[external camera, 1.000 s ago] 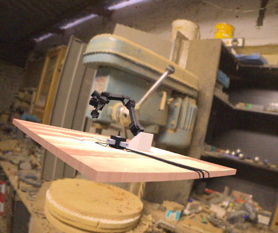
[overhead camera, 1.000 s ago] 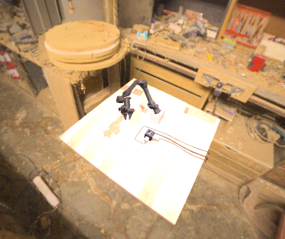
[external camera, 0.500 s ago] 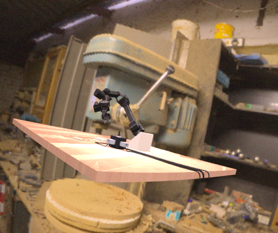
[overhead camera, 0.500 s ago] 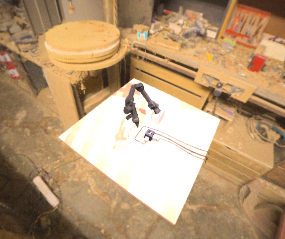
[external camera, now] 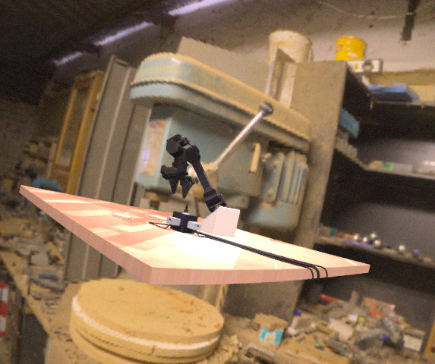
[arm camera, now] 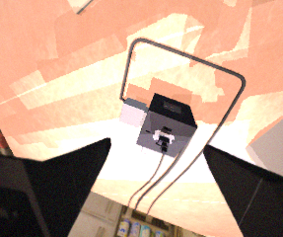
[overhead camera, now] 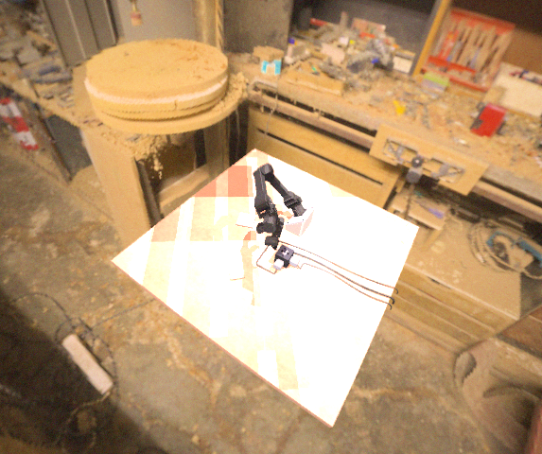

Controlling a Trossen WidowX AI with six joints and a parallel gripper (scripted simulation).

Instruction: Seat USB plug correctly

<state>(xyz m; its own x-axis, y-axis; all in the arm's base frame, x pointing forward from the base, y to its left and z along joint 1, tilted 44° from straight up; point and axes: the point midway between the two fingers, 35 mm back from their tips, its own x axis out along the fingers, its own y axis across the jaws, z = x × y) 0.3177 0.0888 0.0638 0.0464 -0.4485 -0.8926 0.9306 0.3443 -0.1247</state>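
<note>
My gripper tip is 20 mm past the dark USB plug, 40 mm to the right of it and 50 mm above it. From my gripper tip the other things lie so: pale flat piece 190 mm ahead, 110 mm to the right, 140 mm below.
</note>
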